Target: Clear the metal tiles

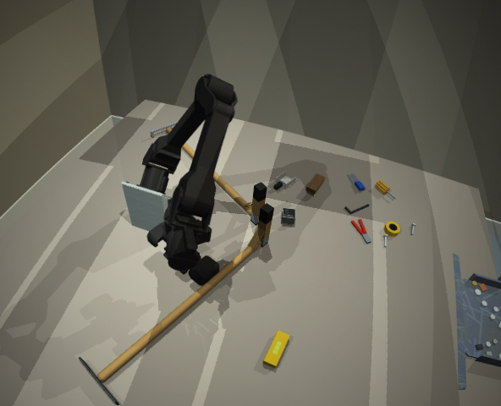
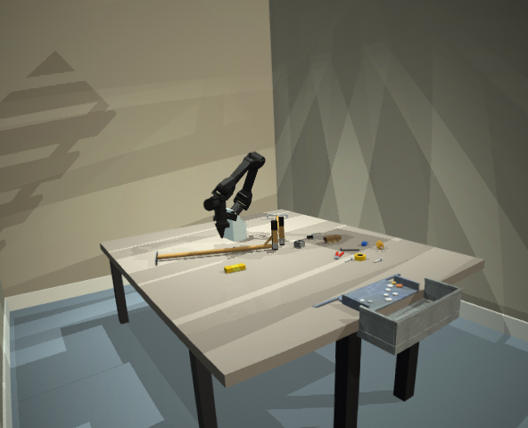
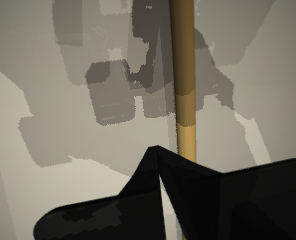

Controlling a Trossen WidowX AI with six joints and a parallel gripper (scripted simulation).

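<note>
The long scraper is 4 cm to the right of my gripper tip, 3 cm ahead of it and 1 cm below it. Round my gripper tip: small grey box: 34 cm to the left, 18 cm ahead, 6 cm below; yellow spirit level: 28 cm ahead, 8 cm to the right, 5 cm below; rake: 45 cm to the left, 14 cm behind, 1 cm below.
</note>
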